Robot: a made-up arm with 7 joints. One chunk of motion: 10 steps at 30 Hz.
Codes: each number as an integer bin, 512 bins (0 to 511) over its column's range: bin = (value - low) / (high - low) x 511, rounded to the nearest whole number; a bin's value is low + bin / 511 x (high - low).
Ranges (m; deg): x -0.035..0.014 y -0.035..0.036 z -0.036..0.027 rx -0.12..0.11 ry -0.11..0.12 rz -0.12..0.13
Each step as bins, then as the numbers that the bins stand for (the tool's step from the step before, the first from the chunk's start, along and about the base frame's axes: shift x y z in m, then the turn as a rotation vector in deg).
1 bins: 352 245 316 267 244 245
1 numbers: -0.00125 -0.00096 0.00296 0.000 0.000 0.000
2 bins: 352 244 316 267 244 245
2 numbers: -0.00125 -0.00110 0.00296 0.000 0.000 0.000
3 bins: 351 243 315 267 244 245
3 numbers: -0.00134 -0.00124 0.00284 0.000 0.000 0.000
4 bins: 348 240 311 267 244 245
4 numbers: -0.00163 -0.00165 0.00234 0.000 0.000 0.000
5 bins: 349 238 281 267 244 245
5 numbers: -0.00153 -0.00193 -0.00136 0.000 0.000 0.000
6 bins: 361 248 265 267 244 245
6 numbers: -0.00038 -0.00054 -0.00333 0.000 0.000 0.000
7 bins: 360 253 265 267 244 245
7 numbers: -0.00048 0.00015 -0.00333 0.000 0.000 0.000
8 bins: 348 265 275 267 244 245
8 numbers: -0.00163 0.00182 -0.00210 0.000 0.000 0.000
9 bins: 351 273 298 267 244 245
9 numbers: -0.00134 0.00293 0.00074 0.000 0.000 0.000
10 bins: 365 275 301 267 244 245
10 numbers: 0.00000 0.00321 0.00111 0.000 0.000 0.000
